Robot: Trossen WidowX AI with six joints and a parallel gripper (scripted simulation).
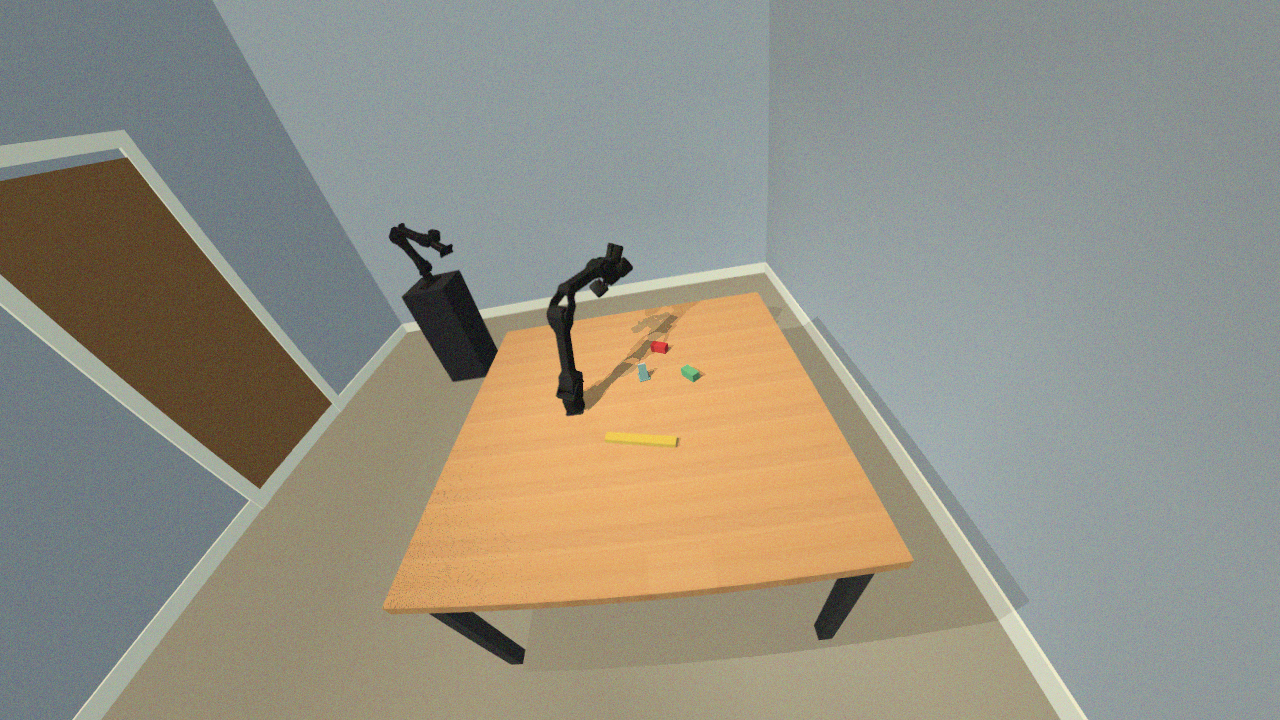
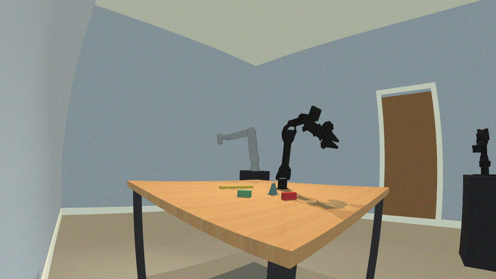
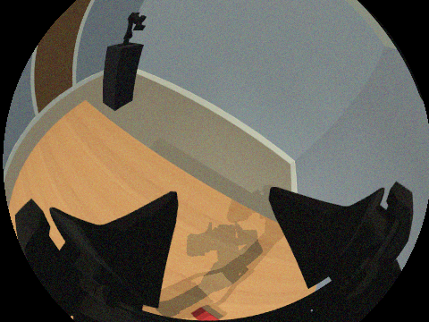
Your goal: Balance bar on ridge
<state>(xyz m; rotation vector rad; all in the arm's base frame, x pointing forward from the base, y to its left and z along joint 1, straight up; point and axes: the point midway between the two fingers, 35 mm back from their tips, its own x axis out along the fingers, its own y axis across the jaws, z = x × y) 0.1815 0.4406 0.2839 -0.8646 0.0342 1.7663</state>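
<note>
Now: gripper tip 60 mm short of the yellow bar, 660 mm to the left of it and 260 mm above it. From my gripper tip the other things lie so: red block: 160 mm ahead, 180 mm to the right, 250 mm below; then green block: 260 mm ahead, 380 mm to the right, 250 mm below.
</note>
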